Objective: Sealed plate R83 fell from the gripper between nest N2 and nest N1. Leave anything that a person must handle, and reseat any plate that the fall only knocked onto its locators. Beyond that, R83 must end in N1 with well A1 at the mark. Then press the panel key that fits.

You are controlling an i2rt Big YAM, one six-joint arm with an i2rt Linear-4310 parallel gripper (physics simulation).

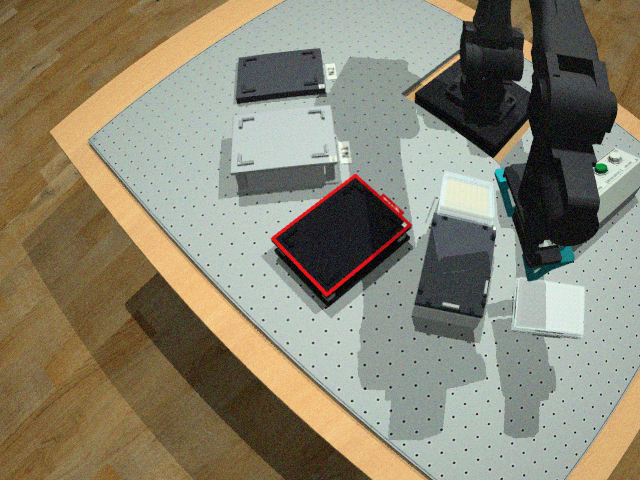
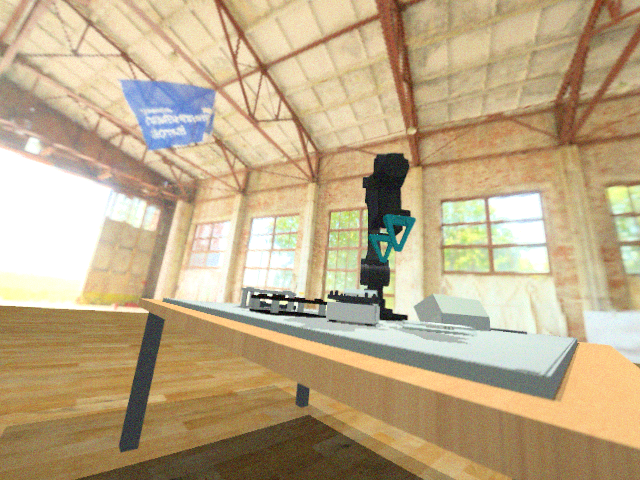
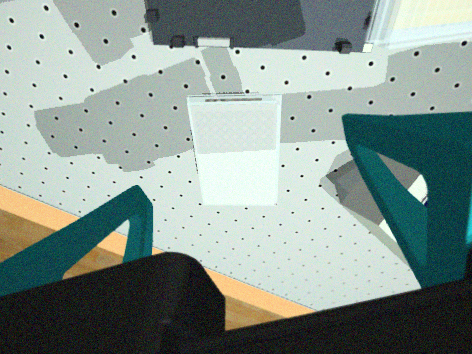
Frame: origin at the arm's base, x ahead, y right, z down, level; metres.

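Seen in the pictures: gripper, fingertip midpoint: [image 1: 522,246] [image 2: 390,257] [image 3: 238,164]; arm's base, link origin: [image 1: 481,99].
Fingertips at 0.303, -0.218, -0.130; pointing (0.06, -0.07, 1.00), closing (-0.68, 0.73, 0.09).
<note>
Pixels of each thing's top centre, then the offset from my fingertips to it, as dx, dy, dz. "spot": a spot on its surface instead.
- white sealed plate R83, top centre: [image 3: 236,160] [image 1: 551,306] [image 2: 435,323] -0.032, -0.088, +0.137
- raised dark nest, surface spot: [image 3: 227,22] spot: +0.029, +0.030, +0.096
- raised grey nest, top centre: [image 1: 281,134] [image 2: 271,289] +0.018, +0.409, +0.086
- low dark nest, top centre: [image 1: 279,69] [image 2: 275,302] -0.121, +0.555, +0.129
- dark nest with a red outline, top centre: [image 1: 342,229] [image 2: 290,296] +0.083, +0.235, +0.106
- panel, top centre: [image 1: 605,178] [image 2: 452,297] -0.258, -0.061, +0.068
- green key, top centre: [image 1: 603,166] -0.288, -0.047, +0.077
- white key, top centre: [image 1: 617,154] -0.336, -0.062, +0.077
The white sealed plate R83 [image 1: 549,308] [image 3: 237,175] lies on the pegboard beside a raised dark nest [image 1: 457,263] [image 2: 353,312] [image 3: 227,22]; its label strip is too small to read here. A cream-welled plate [image 1: 467,196] [image 3: 435,15] is at the far end of that dark nest; whether it rests level is unclear. A raised grey nest [image 1: 284,139] and a low dark nest [image 1: 279,74] stand at the back left with small tags, hard to read. My gripper [image 1: 523,235] [image 2: 390,254] [image 3: 238,164] is open and empty, high above the board near R83.
A dark nest with a red outline [image 1: 341,235] stands in the middle, turned at an angle. The panel [image 1: 620,178] [image 2: 454,311] is at the right, with a green key [image 1: 601,167] and a white key [image 1: 614,155]; the arm partly hides it. The arm's base [image 1: 439,98] is at the back.
</note>
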